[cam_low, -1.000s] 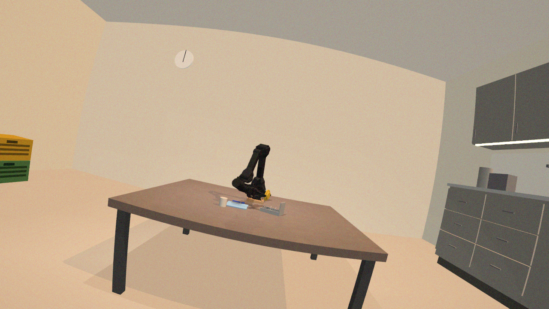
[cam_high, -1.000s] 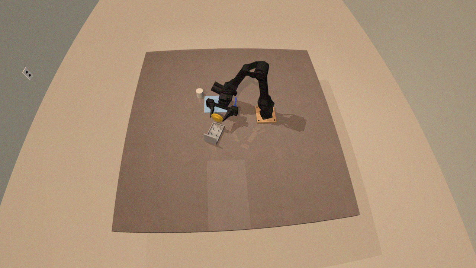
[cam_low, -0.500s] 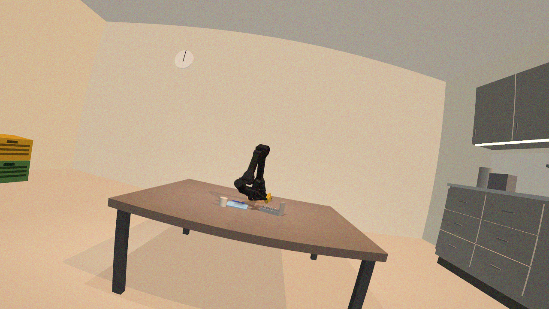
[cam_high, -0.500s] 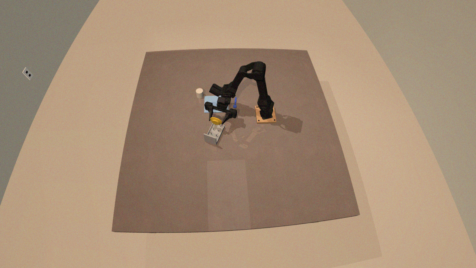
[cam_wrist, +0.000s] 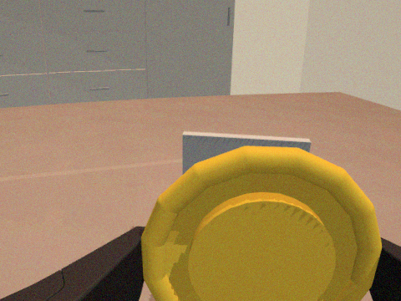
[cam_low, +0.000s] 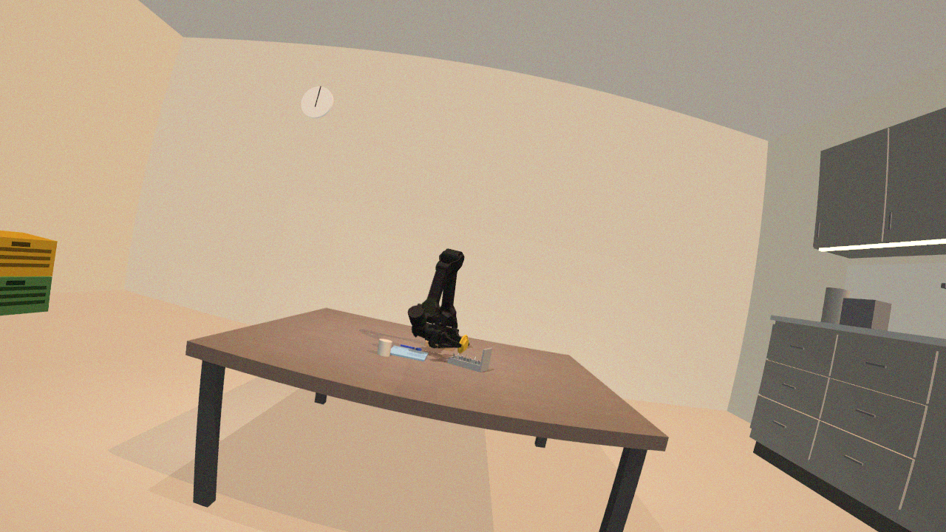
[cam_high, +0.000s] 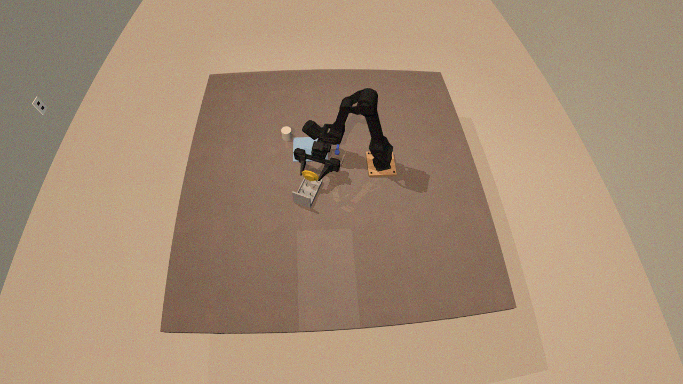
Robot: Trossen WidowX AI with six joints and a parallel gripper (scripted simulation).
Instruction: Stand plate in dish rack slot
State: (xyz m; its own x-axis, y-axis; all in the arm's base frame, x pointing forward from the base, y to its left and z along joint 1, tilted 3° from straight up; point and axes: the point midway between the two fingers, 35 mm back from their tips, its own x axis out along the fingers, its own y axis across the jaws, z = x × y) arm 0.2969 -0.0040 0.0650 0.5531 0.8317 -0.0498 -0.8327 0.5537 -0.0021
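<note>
The grey dish rack lies 10 mm ahead of my gripper tip, 20 mm to the left of it and 50 mm below it. From my gripper tip the other things lie so: yellow plate (10 mm to the right); then white cup (40 mm ahead, 280 mm to the right, 50 mm below); then blue spoon (160 mm behind, 160 mm to the right, 70 mm below).
</note>
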